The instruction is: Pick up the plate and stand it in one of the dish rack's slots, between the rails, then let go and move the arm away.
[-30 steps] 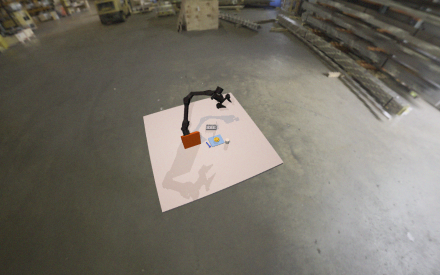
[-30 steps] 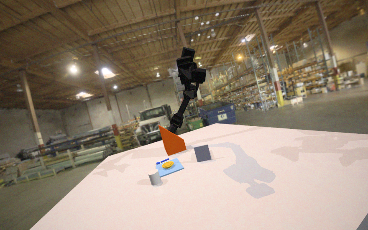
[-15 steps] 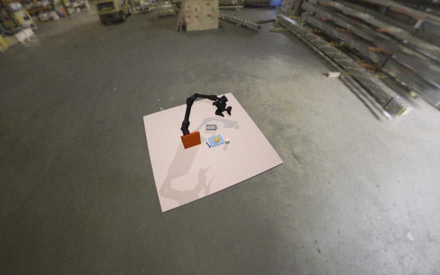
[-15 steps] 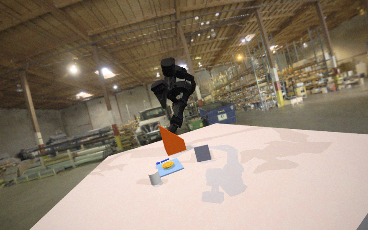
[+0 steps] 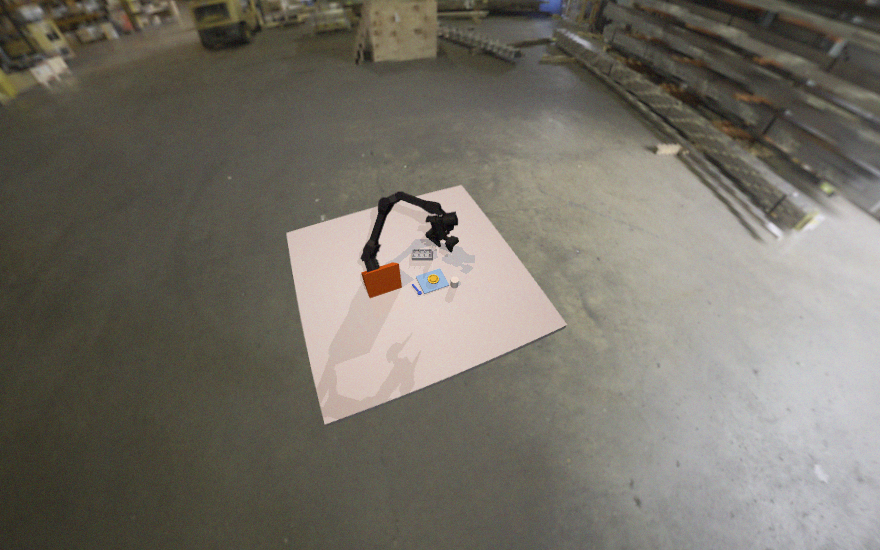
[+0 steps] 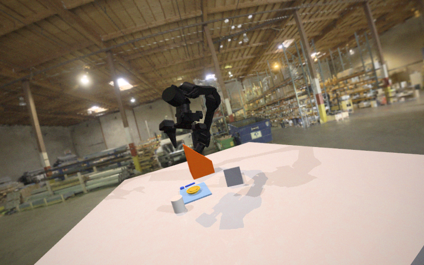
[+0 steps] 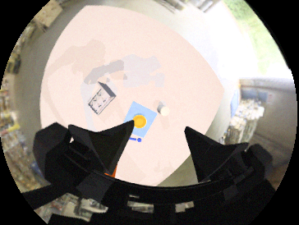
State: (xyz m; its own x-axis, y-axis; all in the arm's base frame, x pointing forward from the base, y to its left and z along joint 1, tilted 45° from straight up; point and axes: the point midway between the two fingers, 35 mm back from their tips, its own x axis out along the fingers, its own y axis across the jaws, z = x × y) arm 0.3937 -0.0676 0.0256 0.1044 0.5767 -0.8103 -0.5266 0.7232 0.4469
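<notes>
Now: gripper tip 200 mm above the yellow plate, 70 mm past it and 20 mm to the left of it. From my gripper tip the other things lie so: light blue pad: 220 mm below, 80 mm behind, 20 mm to the right; white cup: 190 mm below, 80 mm to the right, 30 mm ahead; grey dish rack: 200 mm below, 180 mm to the left, 90 mm behind.
</notes>
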